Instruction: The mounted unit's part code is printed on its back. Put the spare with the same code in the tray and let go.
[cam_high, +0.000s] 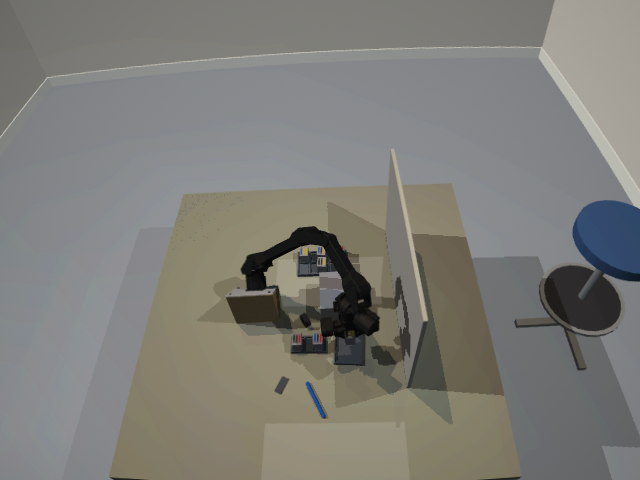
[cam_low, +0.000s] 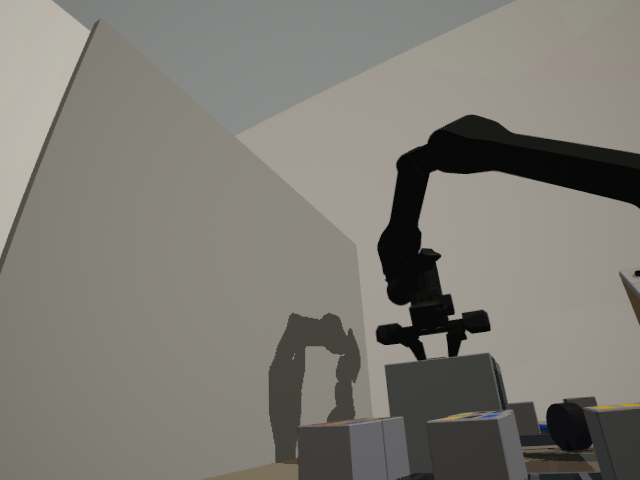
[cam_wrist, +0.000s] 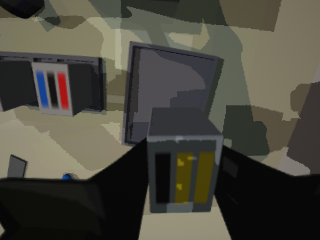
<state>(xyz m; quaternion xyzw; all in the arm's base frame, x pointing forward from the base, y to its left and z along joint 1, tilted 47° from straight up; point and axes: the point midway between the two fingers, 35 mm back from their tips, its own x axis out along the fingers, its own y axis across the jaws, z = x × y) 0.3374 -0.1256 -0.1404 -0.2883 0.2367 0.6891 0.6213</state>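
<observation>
The dark tray lies 9 cm below my gripper tip. Also, from my gripper tip: tall upright board (20 cm to the left, 18 cm ahead, 13 cm above); then grey mounted unit (20 cm to the left, 6 cm behind, 4 cm below); then blue pen (19 cm to the right, 12 cm behind, 9 cm below).
</observation>
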